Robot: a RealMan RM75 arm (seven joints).
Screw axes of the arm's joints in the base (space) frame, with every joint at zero. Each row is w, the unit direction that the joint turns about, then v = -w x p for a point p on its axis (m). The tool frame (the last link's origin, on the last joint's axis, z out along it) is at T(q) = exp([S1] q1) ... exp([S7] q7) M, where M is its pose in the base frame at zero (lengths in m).
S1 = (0, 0, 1, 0, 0, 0)
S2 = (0, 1, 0, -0.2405, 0, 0)
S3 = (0, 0, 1, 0, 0, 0)
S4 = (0, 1, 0, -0.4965, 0, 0)
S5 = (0, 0, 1, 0, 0, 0)
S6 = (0, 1, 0, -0.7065, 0, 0)
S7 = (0, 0, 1, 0, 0, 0)
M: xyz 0 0 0.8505 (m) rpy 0 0 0 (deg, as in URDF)
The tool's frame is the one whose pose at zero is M.
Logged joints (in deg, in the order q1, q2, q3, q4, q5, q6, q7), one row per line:
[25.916, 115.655, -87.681, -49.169, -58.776, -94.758, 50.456]
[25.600, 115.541, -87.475, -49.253, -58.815, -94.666, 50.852]
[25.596, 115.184, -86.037, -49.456, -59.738, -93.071, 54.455]
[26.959, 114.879, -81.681, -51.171, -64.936, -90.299, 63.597]
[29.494, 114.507, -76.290, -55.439, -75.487, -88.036, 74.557]
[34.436, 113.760, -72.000, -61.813, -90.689, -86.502, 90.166]
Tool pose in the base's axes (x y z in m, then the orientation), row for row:
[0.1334, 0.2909, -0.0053, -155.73, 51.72, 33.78]
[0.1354, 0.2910, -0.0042, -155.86, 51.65, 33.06]
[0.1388, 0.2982, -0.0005, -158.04, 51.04, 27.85]
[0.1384, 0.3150, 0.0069, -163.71, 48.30, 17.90]
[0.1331, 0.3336, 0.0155, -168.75, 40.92, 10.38]
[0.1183, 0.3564, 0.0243, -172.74, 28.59, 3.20]
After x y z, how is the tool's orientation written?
As angles about the fixed x, y, z axes (roll, pitch, yaw), in degrees.
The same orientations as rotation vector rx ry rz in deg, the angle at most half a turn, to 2 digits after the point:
[-150.88, -29.16, 80.44]
[-150.92, -28.30, 80.15]
[-152.09, -23.09, 78.13]
[-155.87, -14.40, 72.67]
[-161.59, -8.71, 61.53]
[-168.30, -1.98, 43.16]

